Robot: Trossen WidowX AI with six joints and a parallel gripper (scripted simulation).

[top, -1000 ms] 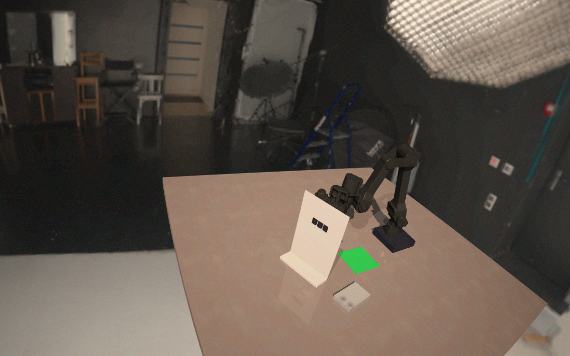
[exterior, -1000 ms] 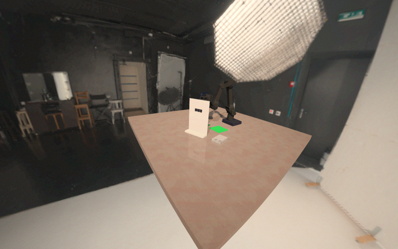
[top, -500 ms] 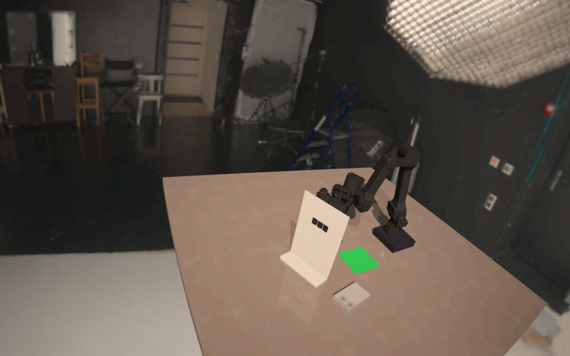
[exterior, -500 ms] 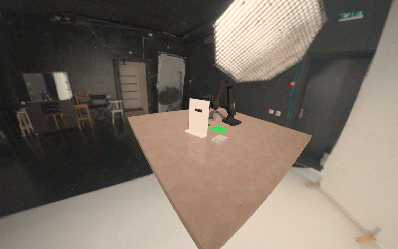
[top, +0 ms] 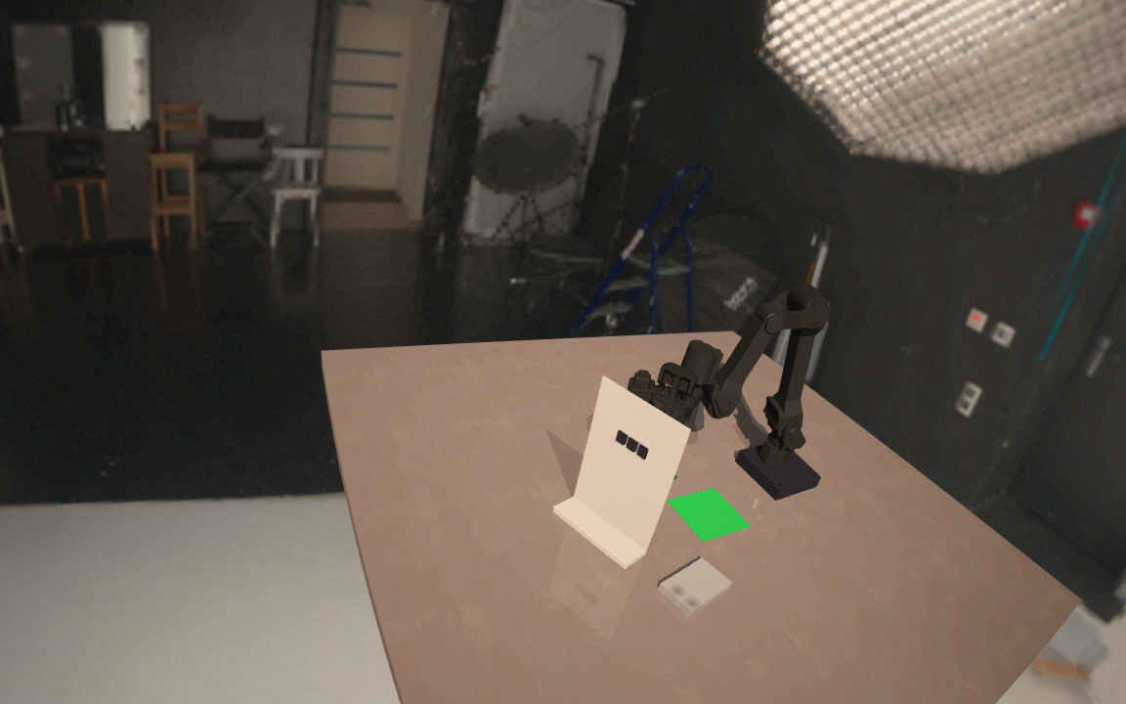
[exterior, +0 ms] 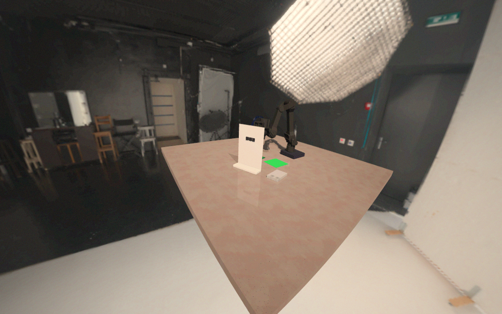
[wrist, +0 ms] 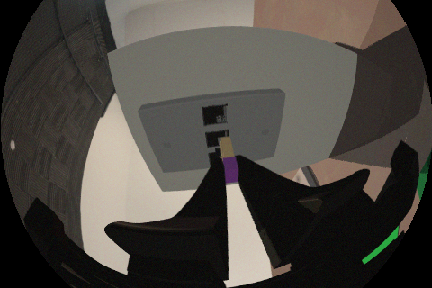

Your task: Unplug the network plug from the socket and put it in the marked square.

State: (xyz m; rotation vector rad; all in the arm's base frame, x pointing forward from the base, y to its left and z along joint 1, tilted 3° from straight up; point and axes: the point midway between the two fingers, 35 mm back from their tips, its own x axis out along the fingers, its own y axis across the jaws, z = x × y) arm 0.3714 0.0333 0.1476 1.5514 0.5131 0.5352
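The green marked square is 18 cm below my gripper tip, 17 cm behind it and 3 cm to the left of it. Round my gripper tip: purple network plug right at my gripper tip; then flat grey box 19 cm to the left, 17 cm below, 4 cm behind; then white upright panel 6 cm below, 4 cm ahead, 2 cm to the left.
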